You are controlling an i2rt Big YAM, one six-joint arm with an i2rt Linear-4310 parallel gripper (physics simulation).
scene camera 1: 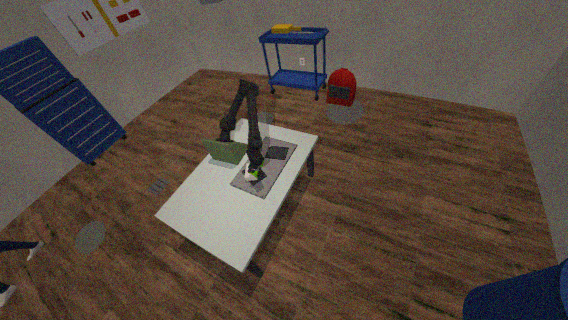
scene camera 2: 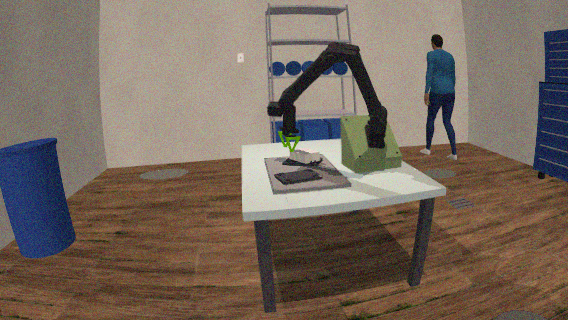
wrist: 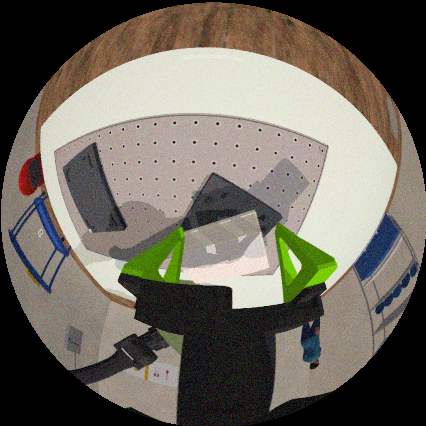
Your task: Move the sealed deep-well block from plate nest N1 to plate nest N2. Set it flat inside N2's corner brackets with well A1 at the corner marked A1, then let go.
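Places are measured from the arm's base along level axes (x ahead, y left, z up), in metres.
Pixels of known places: gripper, between the fingertips: (scene camera 1: pixel 259 171) (scene camera 2: pixel 288 149) (wrist: pixel 229 229); arm's base, origin of its link: (scene camera 1: pixel 224 141) (scene camera 2: pixel 374 137).
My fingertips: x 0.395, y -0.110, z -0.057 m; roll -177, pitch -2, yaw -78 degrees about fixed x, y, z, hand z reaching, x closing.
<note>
Ahead of a thing's pixels: the offset from my fingertips to its top centre. Level surfaces: height alone.
A whitish, partly see-through block @(0.074 m back, 0.004 m right, 0.013 m down) (scene camera 1: pixel 251 174) (scene camera 2: pixel 307 157) (wrist: pixel 226 245) lies askew and looks tilted, partly over one dark plate nest @(0.065 m back, 0.000 m left, 0.045 m down) (wrist: pixel 215 192) and partly past its edge. The second dark nest @(0.011 m back, 0.245 m left, 0.049 m down) (scene camera 1: pixel 277 152) (scene camera 2: pixel 298 176) (wrist: pixel 92 190) holds no block. I cannot read the nest labels or the A1 marks, so I cannot tell which nest is N1. My gripper (scene camera 2: pixel 290 149) (wrist: pixel 229 229) with green fingers is open and empty. It is above the block, with its fingertips apart toward the block's two sides in the wrist view.
Both nests are on a grey perforated board @(0.045 m back, 0.120 m left, 0.066 m down) (scene camera 1: pixel 274 172) (scene camera 2: pixel 335 181) (wrist: pixel 165 133) on the white table @(0.079 m down) (scene camera 1: pixel 210 215) (scene camera 2: pixel 420 189) (wrist: pixel 200 85). A green slanted box (scene camera 1: pixel 225 151) (scene camera 2: pixel 367 145) stands beside the board, near the arm's base. A person (scene camera 2: pixel 441 75) stands behind the table.
</note>
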